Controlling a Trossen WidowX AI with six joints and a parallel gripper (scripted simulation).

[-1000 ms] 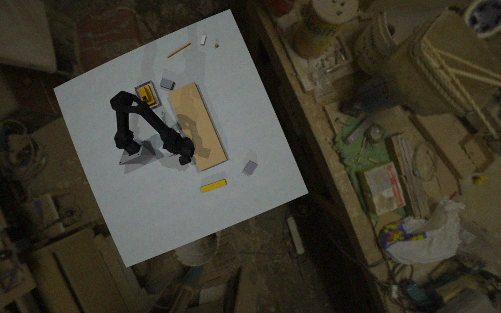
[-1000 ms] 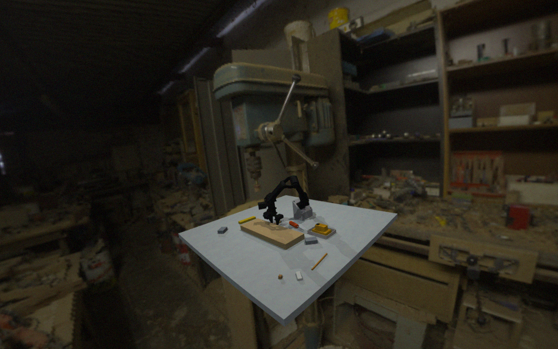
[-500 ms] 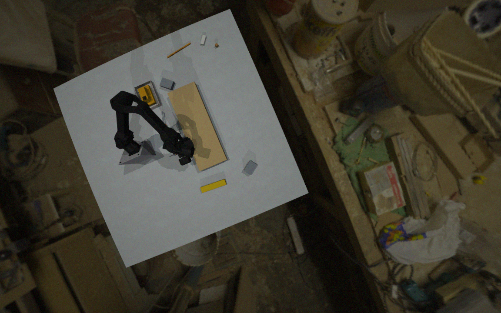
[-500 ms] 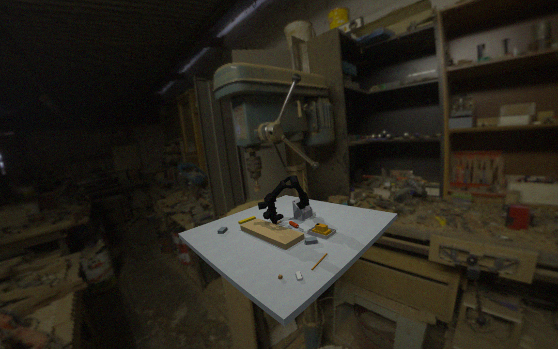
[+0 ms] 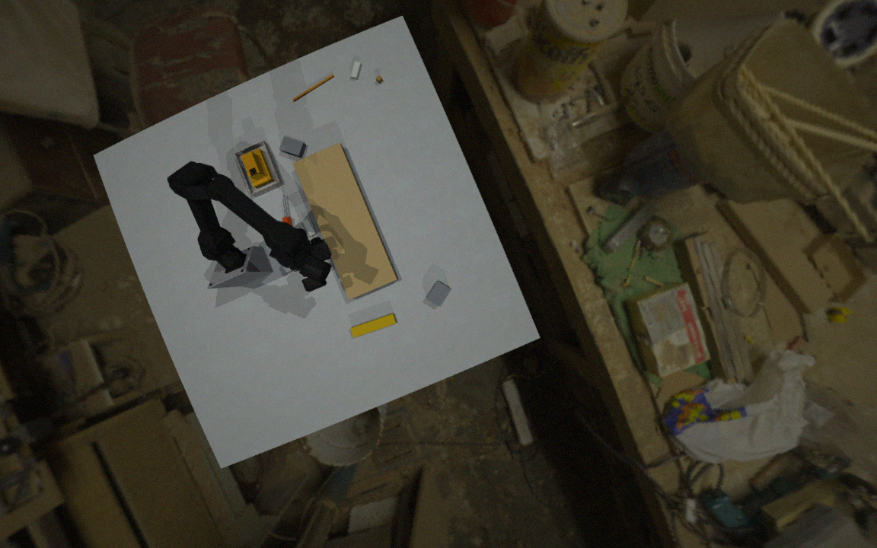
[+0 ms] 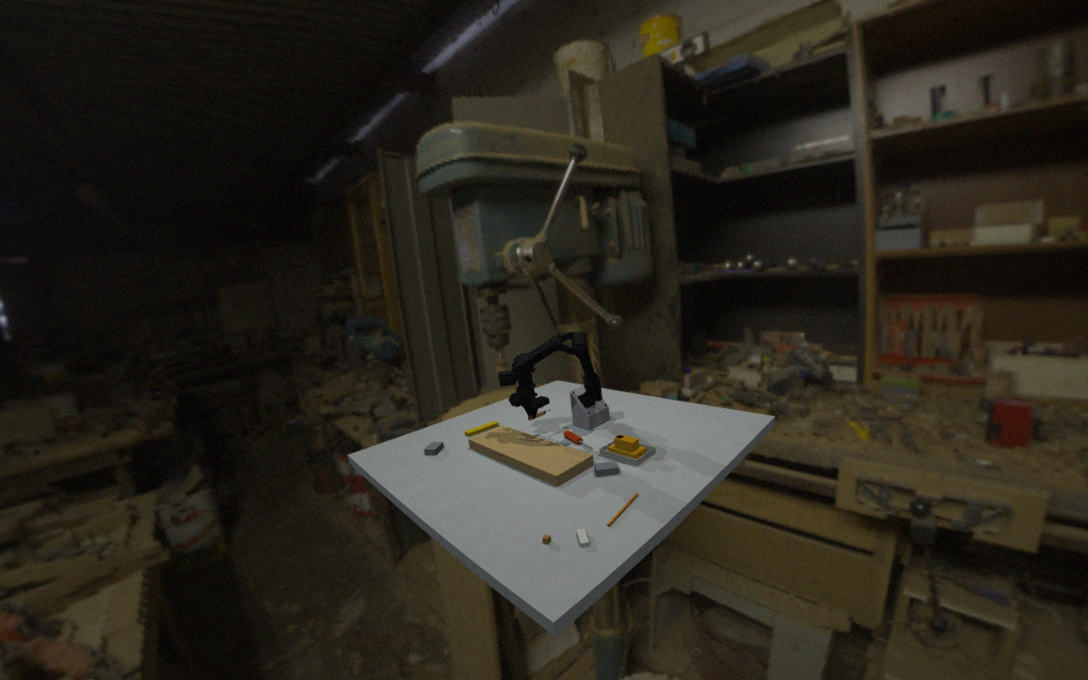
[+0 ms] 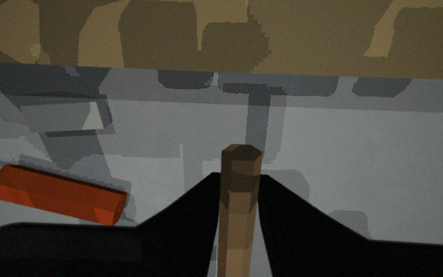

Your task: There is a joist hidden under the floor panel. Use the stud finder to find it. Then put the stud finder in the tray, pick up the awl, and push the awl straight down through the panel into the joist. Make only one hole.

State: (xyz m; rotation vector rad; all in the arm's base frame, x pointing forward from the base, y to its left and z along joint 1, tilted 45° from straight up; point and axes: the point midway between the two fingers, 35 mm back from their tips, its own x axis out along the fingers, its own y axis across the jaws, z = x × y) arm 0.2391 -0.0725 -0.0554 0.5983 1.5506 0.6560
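My gripper tip is now 60 mm past the awl. The rest, counted from my gripper tip: tray: 90 mm behind, 410 mm to the left, 80 mm below; yellow bar: 80 mm ahead, 280 mm to the right, 80 mm below; stud finder: 90 mm behind, 390 mm to the left, 40 mm below.
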